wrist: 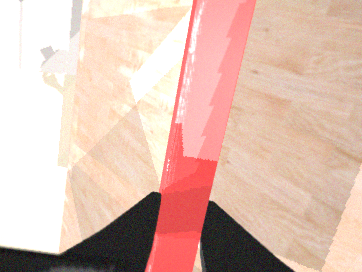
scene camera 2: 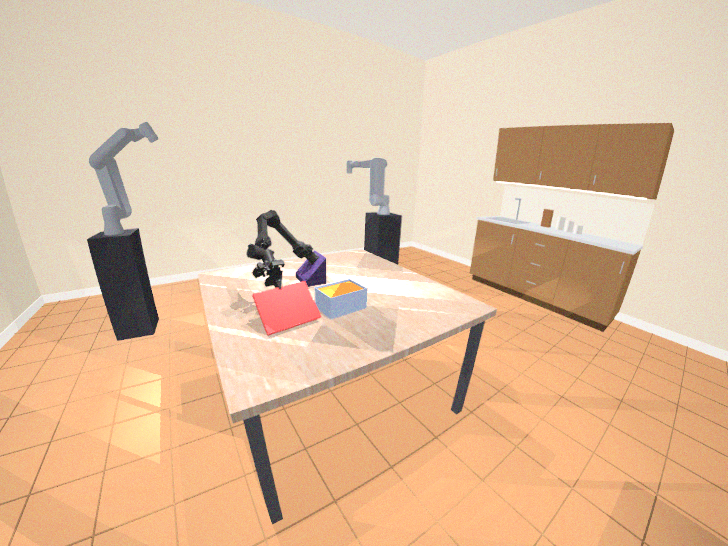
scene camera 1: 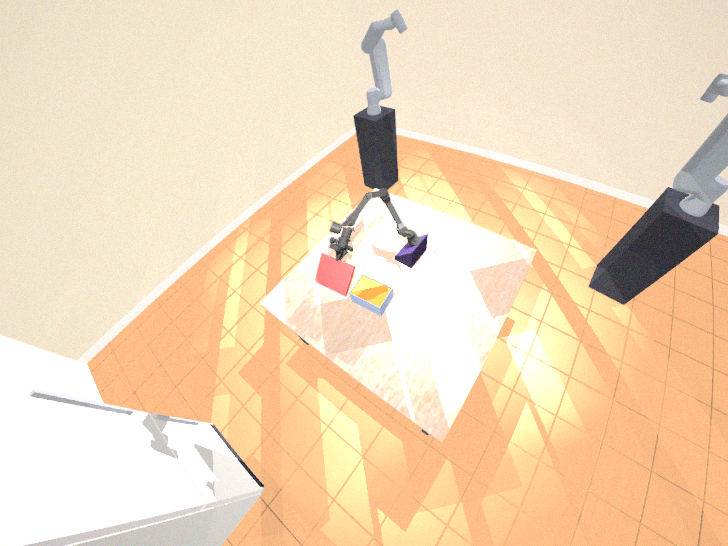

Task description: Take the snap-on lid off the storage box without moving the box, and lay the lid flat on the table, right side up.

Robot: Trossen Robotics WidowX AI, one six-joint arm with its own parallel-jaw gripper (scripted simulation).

Labels:
red lid: wrist 214,47; scene camera 2; scene camera 1
same spot on red lid: (scene camera 1: 337,275) = (scene camera 2: 294,303)

